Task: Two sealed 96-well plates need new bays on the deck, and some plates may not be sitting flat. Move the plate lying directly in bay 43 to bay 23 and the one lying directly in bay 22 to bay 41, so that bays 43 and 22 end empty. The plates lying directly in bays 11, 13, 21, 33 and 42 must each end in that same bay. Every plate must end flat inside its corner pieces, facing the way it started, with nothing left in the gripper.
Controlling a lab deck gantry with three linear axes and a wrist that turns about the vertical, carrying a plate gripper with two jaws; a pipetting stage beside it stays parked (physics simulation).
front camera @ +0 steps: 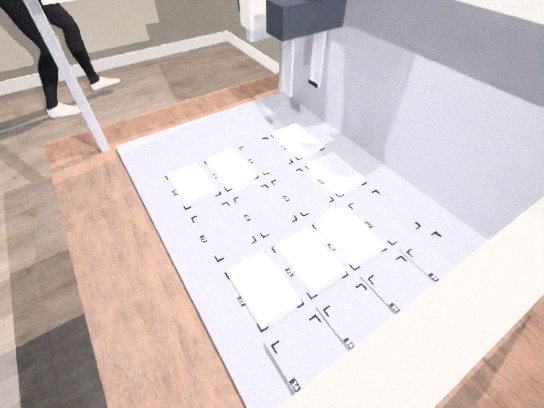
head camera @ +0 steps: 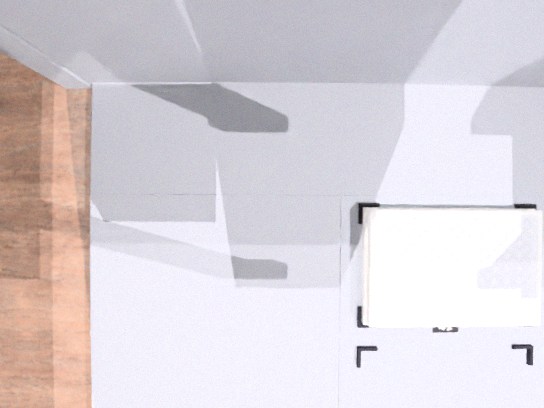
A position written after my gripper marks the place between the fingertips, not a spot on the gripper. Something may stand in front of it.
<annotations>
My gripper shows in the front camera view [300, 89]; in the head camera view it is out of frame. The same spot on a back wall: [head camera: 485, 50] is [front camera: 334, 110].
</annotations>
